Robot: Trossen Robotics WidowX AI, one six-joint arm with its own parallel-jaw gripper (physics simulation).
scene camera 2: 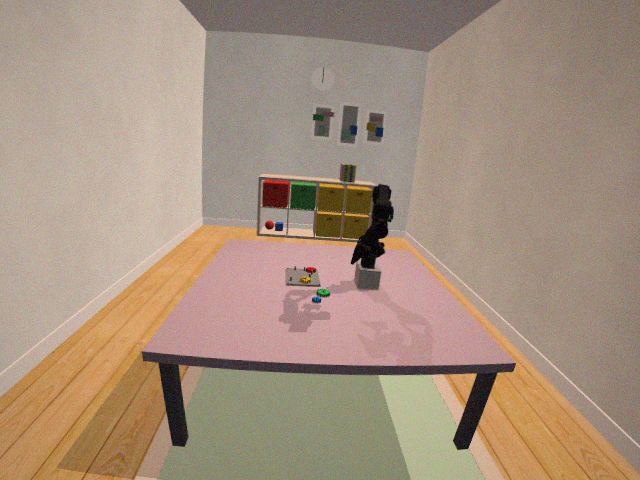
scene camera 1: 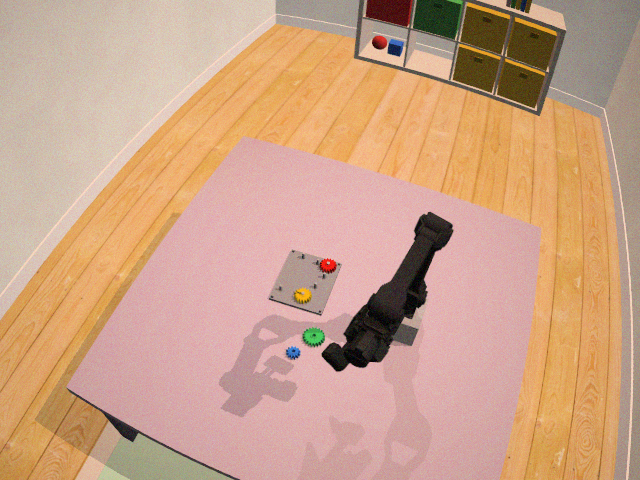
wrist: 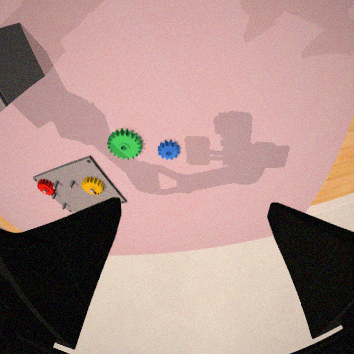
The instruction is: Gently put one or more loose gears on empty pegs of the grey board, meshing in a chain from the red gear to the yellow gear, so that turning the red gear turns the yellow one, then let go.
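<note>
My gripper (scene camera 1: 336,344) (wrist: 198,208) is open, and it holds nothing. There is a green gear (wrist: 123,143) resting on the table. I can also see a grey board (scene camera 1: 297,273) (wrist: 76,198).
</note>
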